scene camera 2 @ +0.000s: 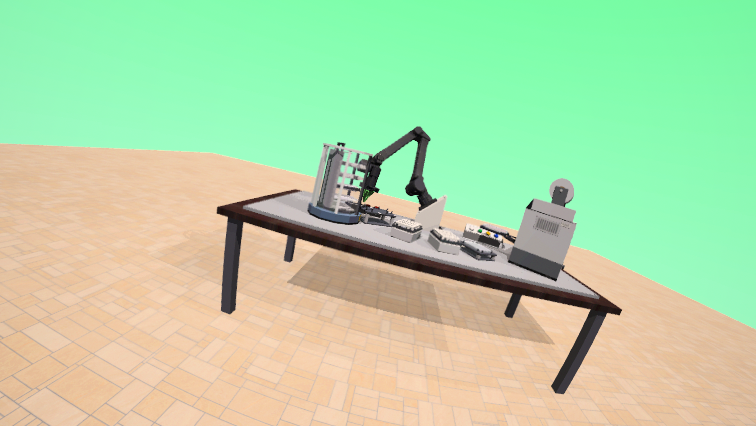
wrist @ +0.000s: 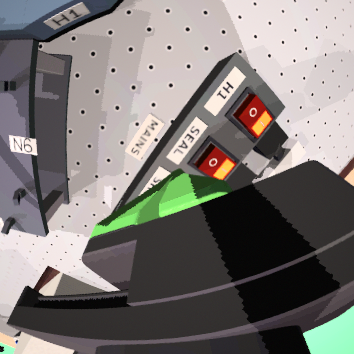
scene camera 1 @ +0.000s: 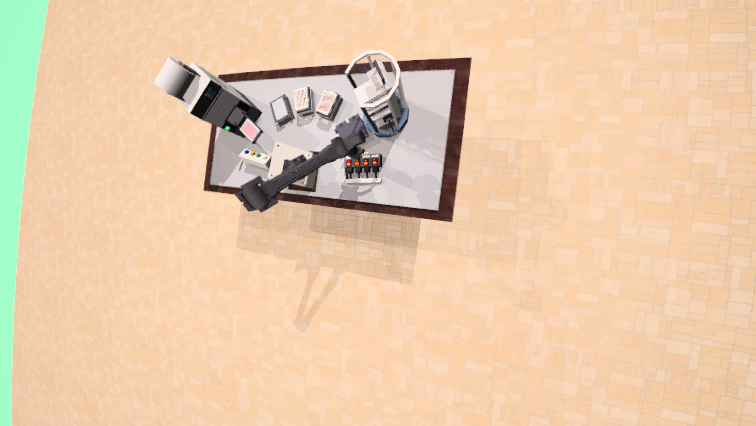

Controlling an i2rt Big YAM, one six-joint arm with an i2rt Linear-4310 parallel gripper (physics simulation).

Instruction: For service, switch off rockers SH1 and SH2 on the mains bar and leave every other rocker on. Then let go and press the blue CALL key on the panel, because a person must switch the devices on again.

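The grey mains bar lies on the table beside a MAINS label. In the wrist view the TH rocker and the SEAL rocker show red with a lit orange end. My gripper is shut with nothing between its green fingertips. It hangs over the bar's SH end and hides the SH1 and SH2 rockers. The key panel with its coloured keys stands further left, away from the gripper.
A round carousel rack stands close behind the bar, and its N6 slot shows in the wrist view. Three tube racks and a grey box machine stand along the table.
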